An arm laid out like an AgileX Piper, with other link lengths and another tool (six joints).
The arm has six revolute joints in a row. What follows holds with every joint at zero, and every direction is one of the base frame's. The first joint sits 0.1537 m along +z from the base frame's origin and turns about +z. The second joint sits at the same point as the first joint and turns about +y. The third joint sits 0.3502 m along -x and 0.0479 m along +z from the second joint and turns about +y. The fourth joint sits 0.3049 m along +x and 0.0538 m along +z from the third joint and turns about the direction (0.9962, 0, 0.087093). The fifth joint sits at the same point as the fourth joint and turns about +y. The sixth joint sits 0.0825 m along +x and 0.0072 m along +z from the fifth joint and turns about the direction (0.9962, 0, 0.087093). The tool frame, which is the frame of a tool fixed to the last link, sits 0.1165 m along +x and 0.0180 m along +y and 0.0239 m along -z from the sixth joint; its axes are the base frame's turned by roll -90.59, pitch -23.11 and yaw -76.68 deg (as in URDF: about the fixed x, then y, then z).
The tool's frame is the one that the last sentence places.
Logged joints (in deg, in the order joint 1, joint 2, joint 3, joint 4, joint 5, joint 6), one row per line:
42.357 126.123 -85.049 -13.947 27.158 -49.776
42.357 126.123 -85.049 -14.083 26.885 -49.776
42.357 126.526 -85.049 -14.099 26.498 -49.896
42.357 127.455 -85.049 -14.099 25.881 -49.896
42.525 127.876 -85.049 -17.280 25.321 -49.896
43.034 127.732 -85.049 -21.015 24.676 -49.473
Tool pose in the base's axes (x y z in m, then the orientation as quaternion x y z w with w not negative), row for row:
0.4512 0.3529 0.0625 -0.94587 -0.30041 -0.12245 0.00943
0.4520 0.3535 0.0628 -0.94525 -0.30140 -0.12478 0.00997
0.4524 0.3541 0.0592 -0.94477 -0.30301 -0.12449 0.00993
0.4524 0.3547 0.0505 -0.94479 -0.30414 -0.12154 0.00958
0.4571 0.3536 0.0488 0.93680 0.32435 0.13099 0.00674
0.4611 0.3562 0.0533 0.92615 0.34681 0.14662 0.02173
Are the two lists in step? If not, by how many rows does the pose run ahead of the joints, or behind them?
They are in step.
